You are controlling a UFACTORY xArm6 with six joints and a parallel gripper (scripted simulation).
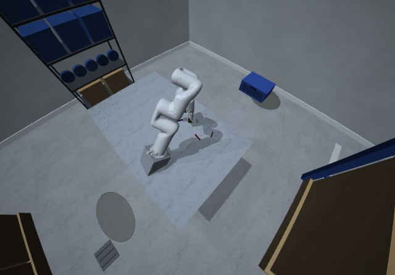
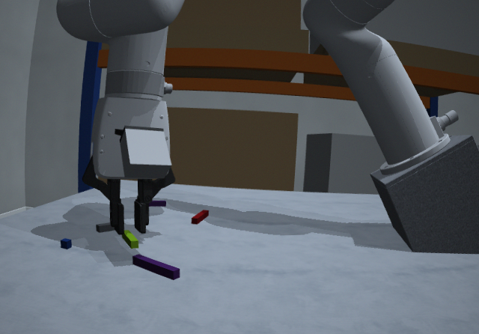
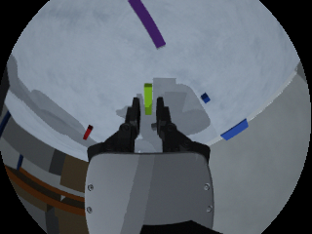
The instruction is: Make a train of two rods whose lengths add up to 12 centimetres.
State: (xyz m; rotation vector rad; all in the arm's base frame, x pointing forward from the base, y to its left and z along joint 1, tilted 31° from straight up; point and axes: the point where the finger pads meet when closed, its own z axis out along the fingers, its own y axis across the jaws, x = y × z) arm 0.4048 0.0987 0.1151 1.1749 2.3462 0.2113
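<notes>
The lime rod lies 3 cm below my hand. From my hand the other things lie so: red rod (16 cm to the right, 7 cm behind, 3 cm below); then small blue rod (7 cm ahead, 6 cm to the left, 3 cm below); then grey rod (5 cm ahead, 4 cm to the right, 3 cm below).
</notes>
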